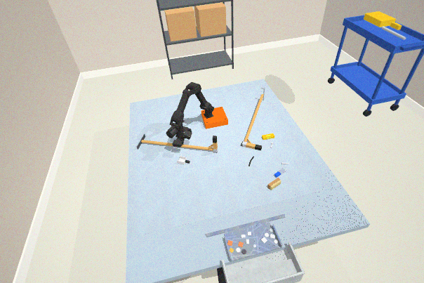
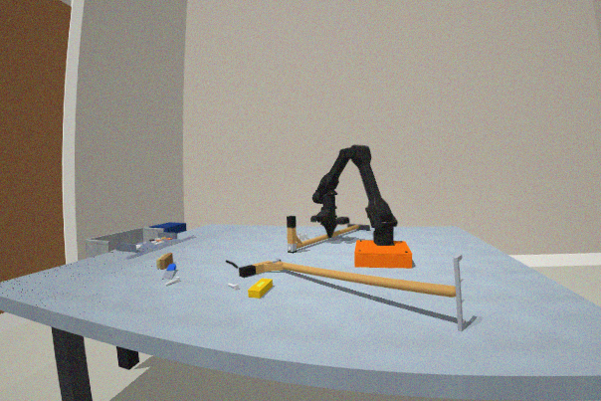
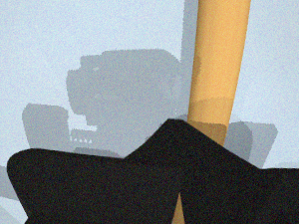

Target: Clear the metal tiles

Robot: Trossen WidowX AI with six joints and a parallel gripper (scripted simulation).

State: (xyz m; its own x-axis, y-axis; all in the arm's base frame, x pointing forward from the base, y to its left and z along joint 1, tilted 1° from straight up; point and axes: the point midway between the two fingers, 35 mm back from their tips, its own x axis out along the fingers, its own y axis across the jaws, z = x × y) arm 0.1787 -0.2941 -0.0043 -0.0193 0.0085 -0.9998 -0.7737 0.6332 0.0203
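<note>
Right now the scraper is 50 mm above my gripper tip and 30 mm to the right of it. From my gripper tip the other things lie so: white-and-black piece (160 mm ahead, 40 mm to the right, 10 mm below); then yellow block (600 mm to the left, 230 mm ahead); then black curved strip (370 mm to the left, 360 mm ahead, 10 mm below).
</note>
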